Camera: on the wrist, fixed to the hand. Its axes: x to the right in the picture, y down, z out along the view.
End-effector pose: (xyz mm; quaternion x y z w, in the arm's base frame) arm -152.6 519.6 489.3 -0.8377 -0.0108 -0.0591 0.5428
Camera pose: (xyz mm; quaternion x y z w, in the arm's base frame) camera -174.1 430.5 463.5 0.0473 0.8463 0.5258 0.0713
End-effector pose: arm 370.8 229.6 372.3 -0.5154 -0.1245 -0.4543 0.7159
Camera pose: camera 383.9 181.6 291.2 -0.0634 0.5169 0.7267 0.4480
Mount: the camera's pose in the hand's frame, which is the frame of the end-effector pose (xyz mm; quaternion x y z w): -20.1 58.2 -72.6 -0.0411 -0.0225 -0.9981 0.0411
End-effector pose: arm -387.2 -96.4 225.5 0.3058 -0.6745 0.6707 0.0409
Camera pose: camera -423.9 -26.8 172.0 0.6992 0.2490 -0.0479 0.6685
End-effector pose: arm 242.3 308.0 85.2 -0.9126 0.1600 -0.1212 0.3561
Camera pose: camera 187.5 230.8 95.0 0.2146 0.9073 0.3333 0.1402
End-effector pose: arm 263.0 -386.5 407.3 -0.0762 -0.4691 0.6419 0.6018
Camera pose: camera 275.6 -356.8 317.7 0.4548 -0.1352 -0.5918 0.6517
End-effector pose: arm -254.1 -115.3 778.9 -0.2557 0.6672 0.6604 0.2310
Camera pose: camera -274.2 -187.3 837.8 -0.6710 -0.2601 -0.1702 0.6731
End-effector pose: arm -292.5 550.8 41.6 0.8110 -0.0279 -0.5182 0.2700
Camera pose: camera -226.0 537.4 108.4 -0.0384 -0.8235 0.3102 0.4734
